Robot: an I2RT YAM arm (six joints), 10 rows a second.
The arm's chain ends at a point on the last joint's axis. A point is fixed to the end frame.
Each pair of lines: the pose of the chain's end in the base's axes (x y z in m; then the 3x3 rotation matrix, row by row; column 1 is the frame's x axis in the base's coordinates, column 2 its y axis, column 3 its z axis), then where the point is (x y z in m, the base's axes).
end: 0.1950 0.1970 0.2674; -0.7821 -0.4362 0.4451; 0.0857 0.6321 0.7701; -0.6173 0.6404 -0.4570
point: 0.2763 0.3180 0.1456
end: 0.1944 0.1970 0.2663; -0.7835 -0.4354 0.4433; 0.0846 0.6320 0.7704; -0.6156 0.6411 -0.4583
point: 0.2753 0.3180 0.1443
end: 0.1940 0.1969 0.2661; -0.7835 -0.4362 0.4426; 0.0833 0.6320 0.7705; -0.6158 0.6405 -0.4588
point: 0.2748 0.3179 0.1440
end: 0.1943 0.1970 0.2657; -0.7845 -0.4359 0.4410; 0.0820 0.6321 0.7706; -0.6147 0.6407 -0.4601
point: 0.2748 0.3180 0.1434
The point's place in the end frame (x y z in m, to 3 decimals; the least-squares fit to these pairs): 0.022 -0.037 0.185
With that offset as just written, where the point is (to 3 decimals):
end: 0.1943 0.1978 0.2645; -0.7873 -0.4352 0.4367; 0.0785 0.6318 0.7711; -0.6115 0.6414 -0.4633
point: 0.274 0.319 0.142
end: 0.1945 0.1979 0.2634; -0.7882 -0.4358 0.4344; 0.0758 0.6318 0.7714; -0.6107 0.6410 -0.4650
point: 0.274 0.319 0.140
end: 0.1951 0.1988 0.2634; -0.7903 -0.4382 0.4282; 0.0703 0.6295 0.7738; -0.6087 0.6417 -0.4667
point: 0.273 0.320 0.140
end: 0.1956 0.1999 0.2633; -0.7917 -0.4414 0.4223; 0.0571 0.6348 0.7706; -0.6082 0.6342 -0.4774
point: 0.273 0.320 0.138
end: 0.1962 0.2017 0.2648; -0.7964 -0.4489 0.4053; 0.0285 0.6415 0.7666; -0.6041 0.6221 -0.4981
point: 0.270 0.320 0.136
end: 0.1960 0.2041 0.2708; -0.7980 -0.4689 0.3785; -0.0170 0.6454 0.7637; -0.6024 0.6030 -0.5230
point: 0.266 0.321 0.138
